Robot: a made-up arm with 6 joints.
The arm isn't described. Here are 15 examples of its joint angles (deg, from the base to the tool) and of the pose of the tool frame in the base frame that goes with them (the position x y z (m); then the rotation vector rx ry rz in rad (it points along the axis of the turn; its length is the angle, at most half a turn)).
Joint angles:
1: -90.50 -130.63 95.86 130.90 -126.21 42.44
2: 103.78 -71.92 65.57 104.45 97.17 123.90
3: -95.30 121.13 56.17 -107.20 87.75 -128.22
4: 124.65 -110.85 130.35 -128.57 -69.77 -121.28
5: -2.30 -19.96 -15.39 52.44 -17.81 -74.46
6: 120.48 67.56 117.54 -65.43 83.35 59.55
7: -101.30 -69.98 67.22 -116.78 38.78 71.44
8: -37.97 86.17 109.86 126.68 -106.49 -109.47
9: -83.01 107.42 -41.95 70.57 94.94 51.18
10: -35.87 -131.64 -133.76 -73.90 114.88 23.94
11: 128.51 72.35 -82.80 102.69 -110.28 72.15
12: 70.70 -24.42 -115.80 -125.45 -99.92 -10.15
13: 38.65 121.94 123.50 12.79 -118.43 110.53
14: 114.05 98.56 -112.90 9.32 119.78 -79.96
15: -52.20 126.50 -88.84 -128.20 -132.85 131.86
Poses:
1: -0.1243 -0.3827 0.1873 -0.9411 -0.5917 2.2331
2: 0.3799 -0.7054 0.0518 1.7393 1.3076 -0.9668
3: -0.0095 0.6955 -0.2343 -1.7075 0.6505 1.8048
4: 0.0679 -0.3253 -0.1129 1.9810 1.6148 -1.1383
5: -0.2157 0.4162 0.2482 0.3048 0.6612 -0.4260
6: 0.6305 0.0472 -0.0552 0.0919 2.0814 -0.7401
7: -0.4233 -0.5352 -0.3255 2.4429 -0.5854 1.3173
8: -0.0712 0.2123 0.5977 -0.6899 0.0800 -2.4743
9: 0.9913 -0.0403 -0.2631 1.4978 1.4626 -0.7903
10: 0.5621 0.2137 -0.4563 1.7127 2.3987 -0.8025
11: 0.9266 -0.8772 0.7560 1.0596 1.7589 -1.2000
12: 0.2118 -0.4732 0.8765 -0.1192 -1.6470 1.8206
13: -0.0920 0.3085 -0.3200 -1.1653 -1.4190 0.5625
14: -0.3655 -0.3745 1.0222 -1.7324 -0.0726 2.1177
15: -0.4440 1.2060 -0.6750 1.2042 -2.8193 0.2065
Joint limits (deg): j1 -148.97..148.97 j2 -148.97..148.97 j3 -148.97..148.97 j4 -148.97..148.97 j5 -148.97..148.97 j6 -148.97..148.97
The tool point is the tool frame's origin. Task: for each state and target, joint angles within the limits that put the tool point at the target. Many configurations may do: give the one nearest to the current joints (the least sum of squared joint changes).
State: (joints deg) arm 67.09 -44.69 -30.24 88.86 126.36 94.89
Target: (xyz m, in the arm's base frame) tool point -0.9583 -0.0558 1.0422
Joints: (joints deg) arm 47.77 -60.16 -51.69 58.93 127.37 102.68
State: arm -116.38 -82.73 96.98 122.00 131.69 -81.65
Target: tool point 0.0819 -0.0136 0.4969
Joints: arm -69.59 -90.64 85.48 147.64 148.97 -40.54
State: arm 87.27 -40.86 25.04 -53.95 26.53 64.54
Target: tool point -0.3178 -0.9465 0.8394
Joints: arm 141.54 -34.95 11.78 -67.55 15.91 60.07
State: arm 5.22 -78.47 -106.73 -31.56 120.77 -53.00
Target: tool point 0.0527 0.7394 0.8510
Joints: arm 43.20 -102.13 -78.81 -59.02 96.03 -85.04
